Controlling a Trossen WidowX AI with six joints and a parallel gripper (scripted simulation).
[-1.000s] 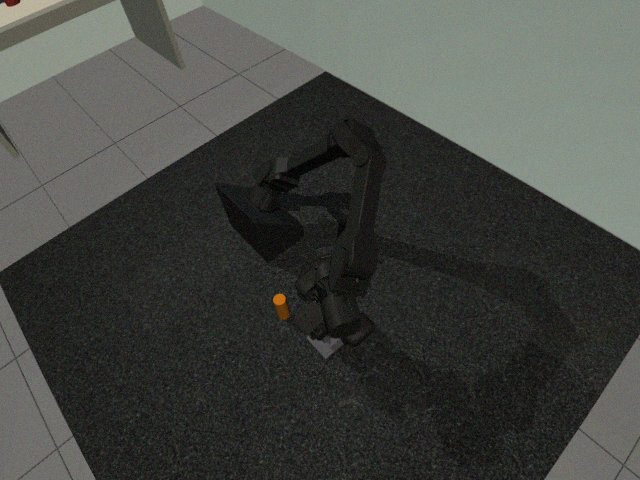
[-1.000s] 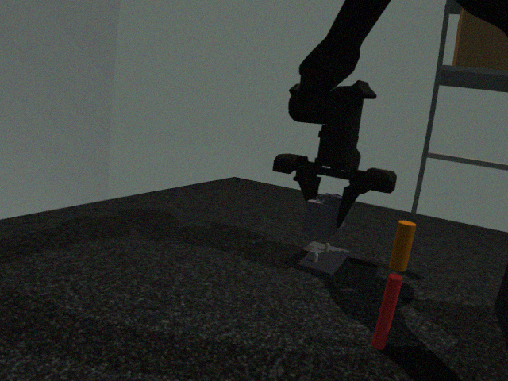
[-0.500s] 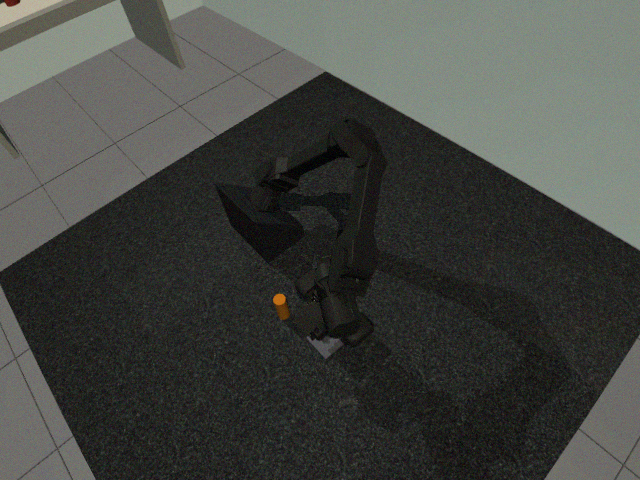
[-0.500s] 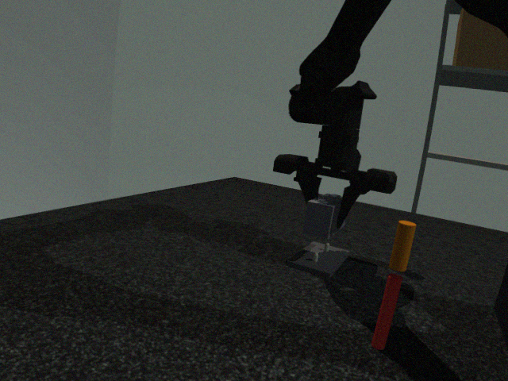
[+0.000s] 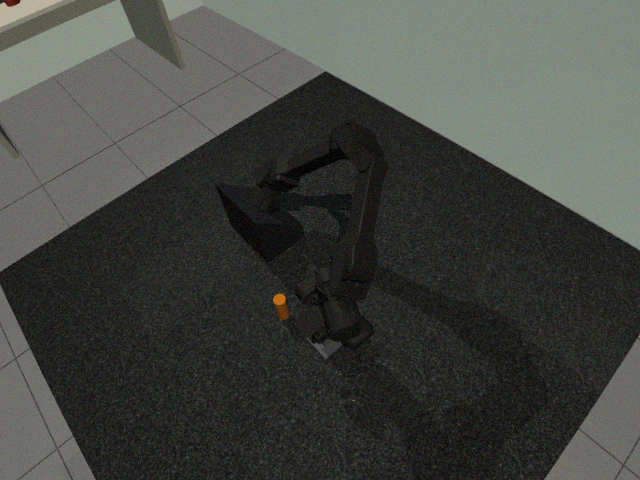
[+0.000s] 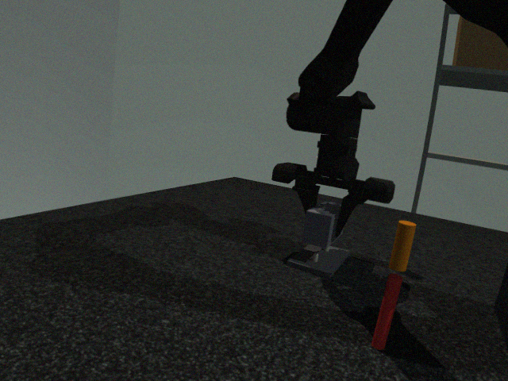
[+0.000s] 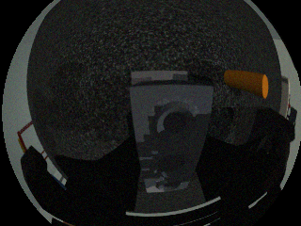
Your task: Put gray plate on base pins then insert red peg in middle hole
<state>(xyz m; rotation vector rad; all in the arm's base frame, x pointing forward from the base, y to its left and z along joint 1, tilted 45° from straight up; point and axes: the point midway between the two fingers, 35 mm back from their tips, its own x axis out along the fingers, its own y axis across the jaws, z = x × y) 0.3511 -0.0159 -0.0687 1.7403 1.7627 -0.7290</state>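
Now: gripper tip 40 mm above the gray base. Round my gripper tip: gray plate 30 mm above; then orange cylinder 120 mm behind, 60 mm to the right, 10 mm below; then red peg 130 mm behind, 190 mm to the left, 10 mm below.
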